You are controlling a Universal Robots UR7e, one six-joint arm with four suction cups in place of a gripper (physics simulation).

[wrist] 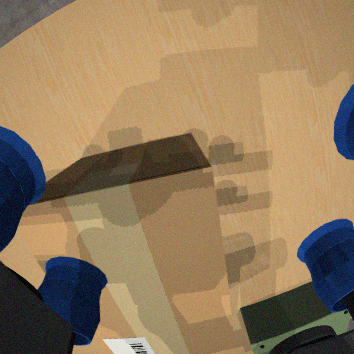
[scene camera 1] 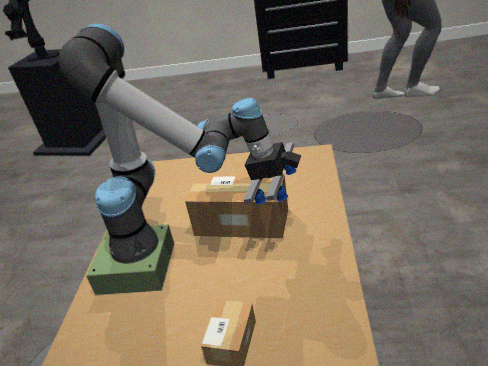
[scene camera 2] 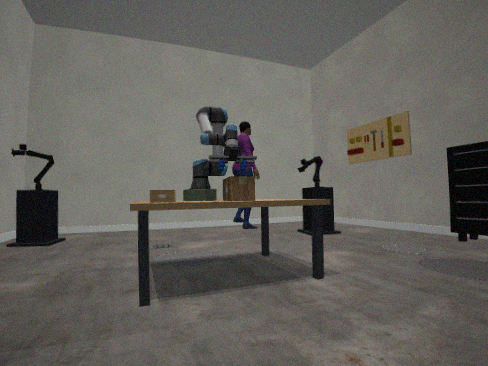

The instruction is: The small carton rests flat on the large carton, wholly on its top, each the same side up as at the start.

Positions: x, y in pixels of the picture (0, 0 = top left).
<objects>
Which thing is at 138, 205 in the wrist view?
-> A large carton.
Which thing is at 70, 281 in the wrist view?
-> My suction head.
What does the large carton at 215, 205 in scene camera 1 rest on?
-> The table.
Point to a large carton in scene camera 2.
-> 235, 188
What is my suction head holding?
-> Nothing.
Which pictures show the large carton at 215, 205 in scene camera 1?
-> The wrist view, scene camera 1 and scene camera 2: all of them.
</objects>
